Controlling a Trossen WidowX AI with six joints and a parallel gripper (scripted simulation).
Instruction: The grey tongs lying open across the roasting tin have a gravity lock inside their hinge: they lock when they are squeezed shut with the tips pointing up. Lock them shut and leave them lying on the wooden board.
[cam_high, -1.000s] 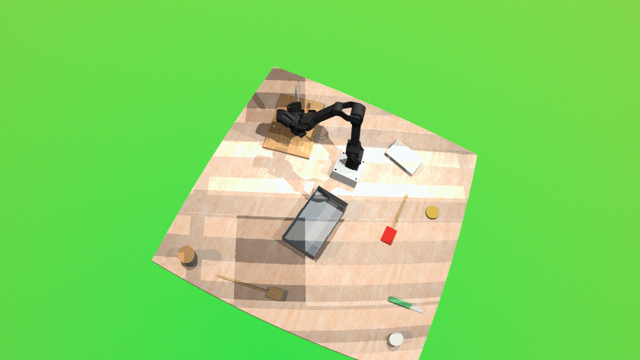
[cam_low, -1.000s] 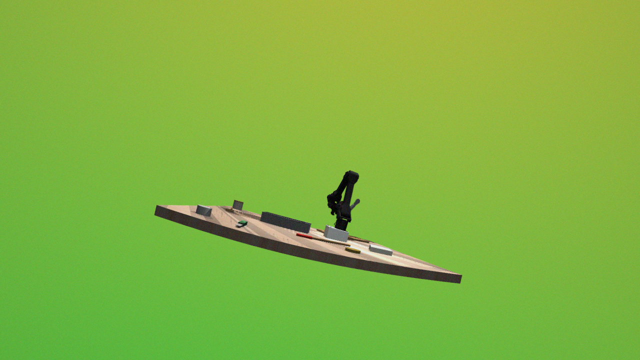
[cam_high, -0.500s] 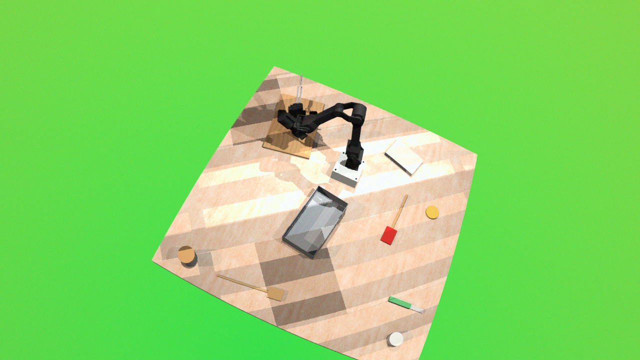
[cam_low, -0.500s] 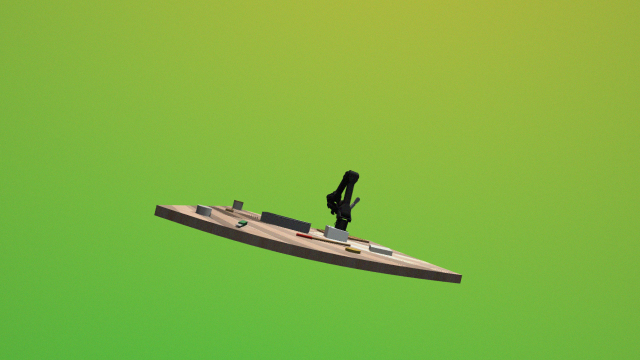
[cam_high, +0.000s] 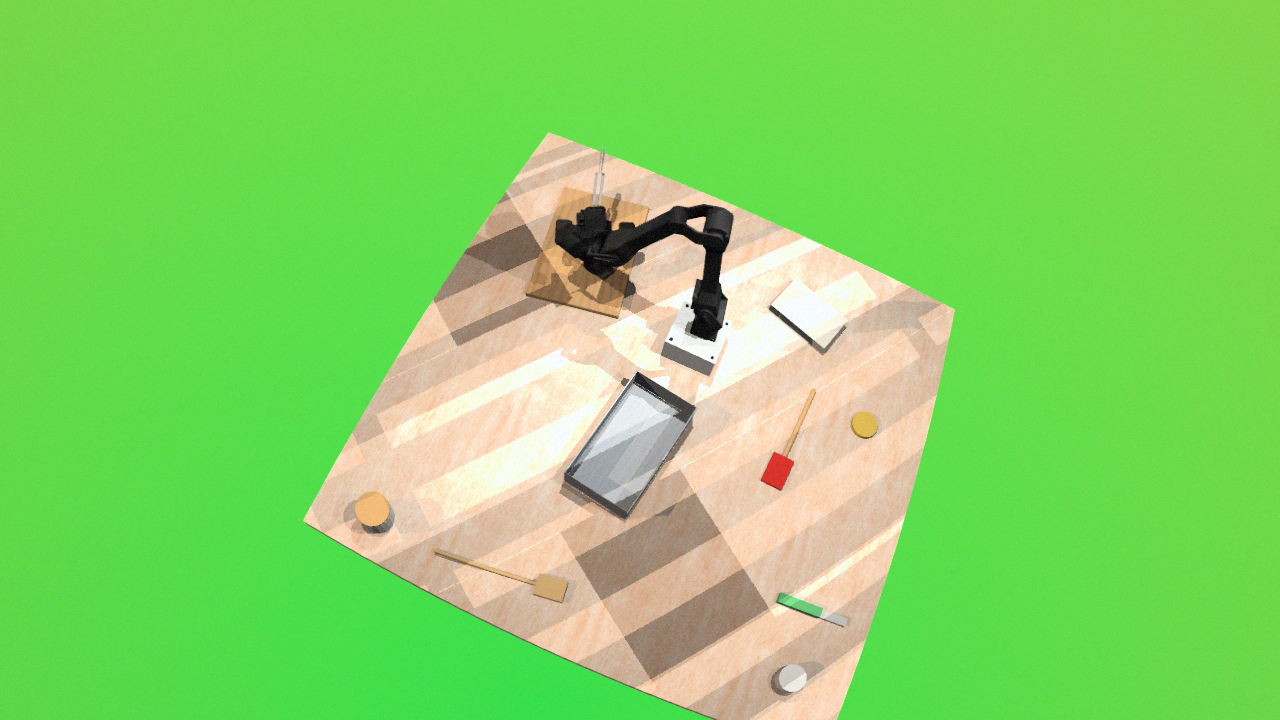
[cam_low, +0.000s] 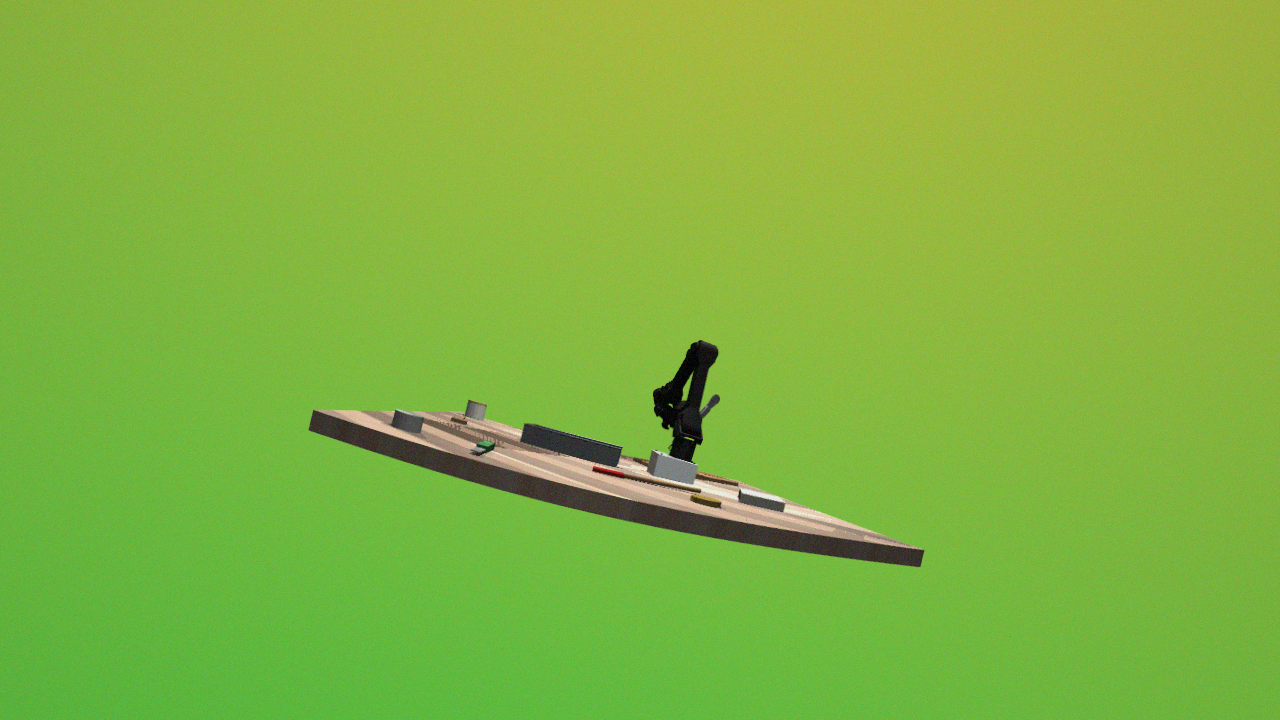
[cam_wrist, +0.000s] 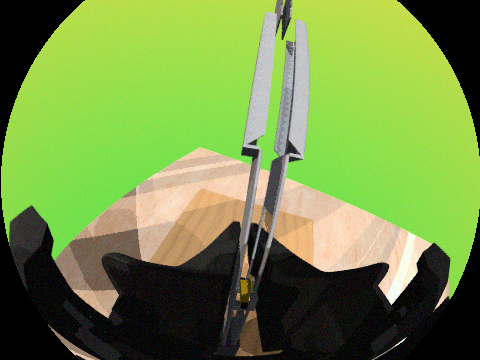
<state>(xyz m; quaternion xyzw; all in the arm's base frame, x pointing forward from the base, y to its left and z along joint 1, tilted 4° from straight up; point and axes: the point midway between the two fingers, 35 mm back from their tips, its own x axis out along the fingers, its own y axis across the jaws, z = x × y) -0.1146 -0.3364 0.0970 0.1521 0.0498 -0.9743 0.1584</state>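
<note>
The wooden board lies 150 mm below my gripper tip. Round my gripper tip: roasting tin 480 mm ahead, 260 mm to the left, 130 mm below; white block 20 mm behind, 600 mm to the left, 140 mm below.
</note>
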